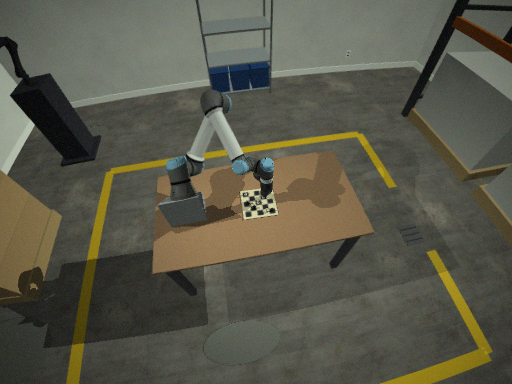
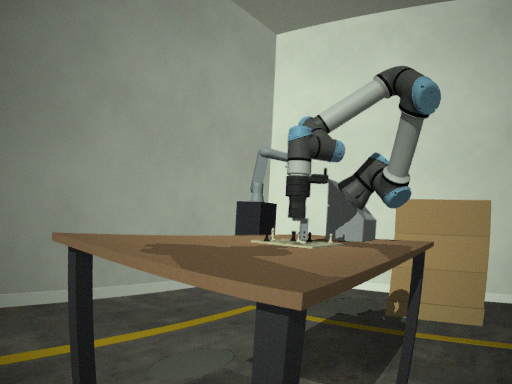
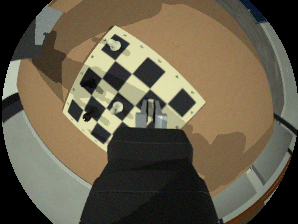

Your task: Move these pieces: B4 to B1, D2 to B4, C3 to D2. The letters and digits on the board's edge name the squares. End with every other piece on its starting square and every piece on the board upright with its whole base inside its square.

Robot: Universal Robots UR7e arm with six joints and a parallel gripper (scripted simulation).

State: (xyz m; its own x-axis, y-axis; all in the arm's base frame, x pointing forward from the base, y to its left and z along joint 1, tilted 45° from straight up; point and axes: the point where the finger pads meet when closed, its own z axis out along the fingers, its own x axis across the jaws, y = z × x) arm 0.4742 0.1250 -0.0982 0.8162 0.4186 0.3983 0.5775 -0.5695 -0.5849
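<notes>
Right now the white piece is 1 cm below my hand. From my hand the other things lie so: black piece: 8 cm to the right, 8 cm behind, 1 cm below; chessboard: 4 cm to the right, 4 cm behind, 3 cm below.
</notes>
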